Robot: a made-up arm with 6 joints.
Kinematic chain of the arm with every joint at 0, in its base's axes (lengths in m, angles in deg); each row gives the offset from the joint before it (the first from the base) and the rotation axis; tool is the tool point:
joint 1: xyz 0 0 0.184 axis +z
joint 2: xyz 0 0.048 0 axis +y
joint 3: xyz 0 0 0.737 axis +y
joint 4: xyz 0 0 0.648 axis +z
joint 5: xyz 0 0 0 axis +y
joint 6: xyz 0 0 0.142 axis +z
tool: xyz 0 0 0
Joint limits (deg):
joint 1: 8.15..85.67
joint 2: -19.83..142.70
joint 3: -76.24..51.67
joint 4: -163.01..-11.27
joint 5: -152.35..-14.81
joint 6: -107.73..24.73
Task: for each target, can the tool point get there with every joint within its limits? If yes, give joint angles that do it. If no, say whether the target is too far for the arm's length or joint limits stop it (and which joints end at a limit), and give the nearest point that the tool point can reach.
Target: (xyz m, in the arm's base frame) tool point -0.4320 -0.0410 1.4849
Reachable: yes | joints 19.16 7.78 -53.35 -127.69 -29.35 6.50
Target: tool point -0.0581 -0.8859 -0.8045
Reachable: no: joint limits stop it (at a limit: joint 1, joint 2, joint 3, joint 4) | nearest point 0.1673 0.1105 -0.9415 | short by 1.031 m
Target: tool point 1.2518 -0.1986 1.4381
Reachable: no: too far | nearest point 1.0395 0.2045 1.2796 | short by 0.482 m
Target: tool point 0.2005 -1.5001 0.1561
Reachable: no: joint limits stop it (at a limit: joint 1, joint 2, joint 3, joint 4) | nearest point -0.1401 -0.9892 0.7121 | short by 0.828 m
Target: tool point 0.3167 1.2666 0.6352
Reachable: yes | joints 67.62 59.75 23.80 -87.65 -85.18 -53.93
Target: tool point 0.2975 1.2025 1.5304
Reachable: no: too far | nearest point 0.2479 1.0021 1.3060 | short by 0.305 m
